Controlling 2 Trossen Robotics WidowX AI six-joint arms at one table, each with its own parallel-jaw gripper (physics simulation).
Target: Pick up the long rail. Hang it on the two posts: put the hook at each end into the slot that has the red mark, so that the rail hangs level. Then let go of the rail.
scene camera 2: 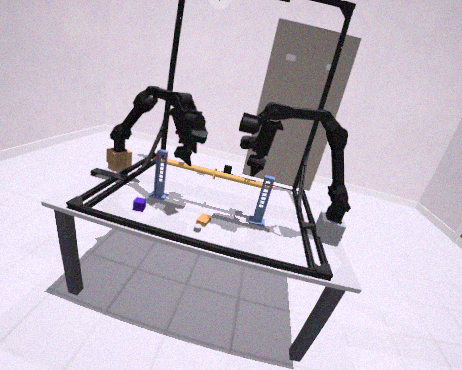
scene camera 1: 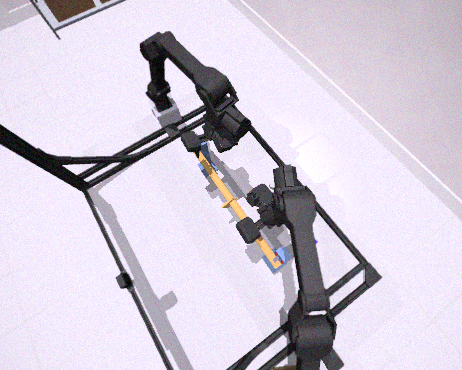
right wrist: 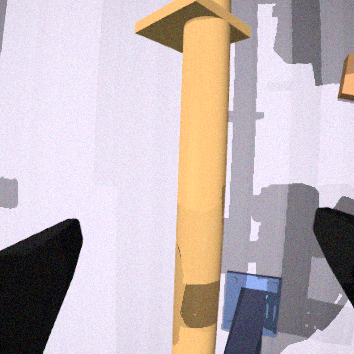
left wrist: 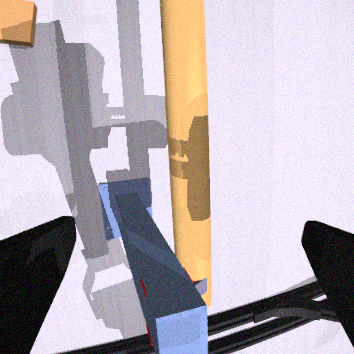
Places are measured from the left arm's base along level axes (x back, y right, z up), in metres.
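Pixels of known places: left gripper, fingertip midpoint: [scene camera 2: 254, 170] [scene camera 1: 210, 153] [left wrist: 191, 230]; right gripper, fingertip midpoint: [scene camera 2: 193, 159] [scene camera 1: 252, 220] [right wrist: 198, 224]; left arm's base, link origin: [scene camera 2: 333, 218] [scene camera 1: 163, 104]; right arm's base, link origin: [scene camera 2: 119, 149].
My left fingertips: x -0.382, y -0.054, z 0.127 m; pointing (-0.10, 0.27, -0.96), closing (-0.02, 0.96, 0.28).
Note:
For each thing: its middle in the pictures, then the offset to it from my left fingertips.
- long yellow rail, body centre: [right wrist: 201, 25] [scene camera 1: 231, 201] [scene camera 2: 214, 173] dx -0.161, dy +0.009, dz -0.067 m
- left-hand post, body centre: [scene camera 1: 278, 257] [scene camera 2: 160, 174] dx -0.386, dy -0.044, dz -0.120 m
- right-hand post, body centre: [left wrist: 142, 247] [scene camera 1: 204, 155] [scene camera 2: 263, 200] dx +0.069, dy +0.005, dz -0.120 m
- purple cube, body centre: [scene camera 2: 139, 204] dx -0.391, dy -0.185, dz -0.208 m
- orange block, body centre: [left wrist: 2, 20] [scene camera 2: 203, 219] dx -0.133, dy -0.125, dz -0.217 m
- small white piece, body centre: [scene camera 2: 197, 227] dx -0.133, dy -0.190, dz -0.217 m
The long yellow rail [scene camera 1: 222, 189] [scene camera 2: 195, 168] [left wrist: 187, 75] [right wrist: 202, 125] spans two blue posts, above the table. In scene camera 2 its ends meet the left-hand post [scene camera 2: 160, 175] and the right-hand post [scene camera 2: 264, 200] near the tops, beside red marks, at about equal heights; it looks level. The hooks' seating is too small to tell. In the left wrist view the rail's end lies against the post [left wrist: 181, 327]. My left gripper [scene camera 2: 256, 167] [left wrist: 191, 230] is open, its fingers wide apart above the rail. My right gripper [scene camera 2: 185, 159] [right wrist: 198, 224] is open above the rail too.
A purple cube [scene camera 2: 139, 204], an orange block [scene camera 2: 203, 220] [left wrist: 17, 22] [right wrist: 348, 80] and a small white piece [scene camera 2: 197, 228] lie on the table on scene camera 2's side of the rail. A black frame [scene camera 2: 200, 241] runs around the work area.

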